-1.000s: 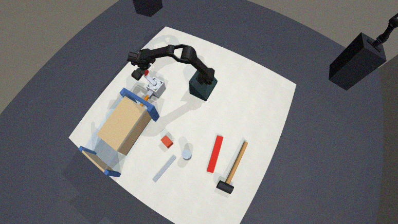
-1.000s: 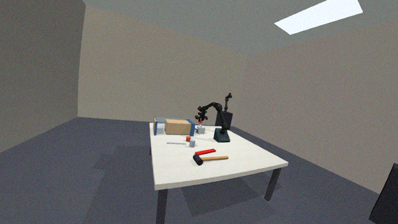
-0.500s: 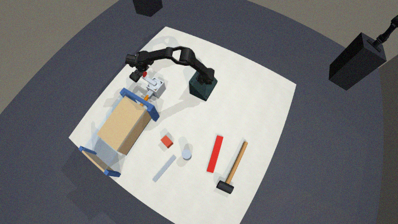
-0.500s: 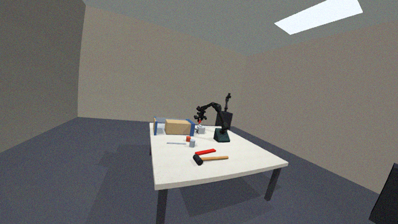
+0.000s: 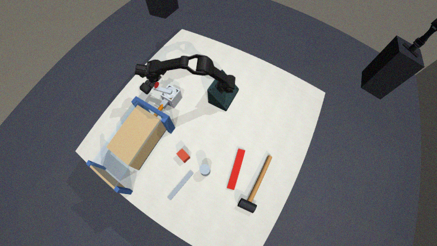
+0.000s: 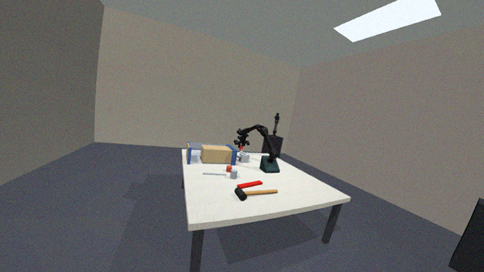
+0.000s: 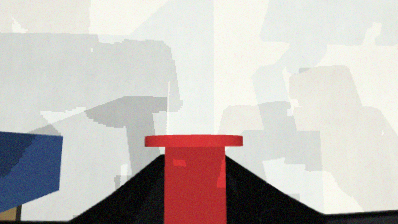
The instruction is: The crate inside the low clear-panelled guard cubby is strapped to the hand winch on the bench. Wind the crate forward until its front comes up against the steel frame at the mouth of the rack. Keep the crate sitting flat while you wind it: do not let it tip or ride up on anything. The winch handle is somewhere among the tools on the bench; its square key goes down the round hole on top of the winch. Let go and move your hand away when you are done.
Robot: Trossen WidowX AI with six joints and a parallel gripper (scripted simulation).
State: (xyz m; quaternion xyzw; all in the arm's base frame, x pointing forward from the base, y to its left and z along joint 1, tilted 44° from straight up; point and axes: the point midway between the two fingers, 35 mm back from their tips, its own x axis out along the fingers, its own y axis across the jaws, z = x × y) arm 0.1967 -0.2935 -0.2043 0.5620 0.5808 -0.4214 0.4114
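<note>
The winch handle is 5 cm to the left of my gripper tip, 3 cm below it and 1 cm behind it. The rest, counted from my gripper tip: grey winch (11 cm to the left, 10 cm below, 4 cm behind); blue frame post (14 cm ahead, 11 cm to the left, 3 cm below); red knob (2 cm to the left).
</note>
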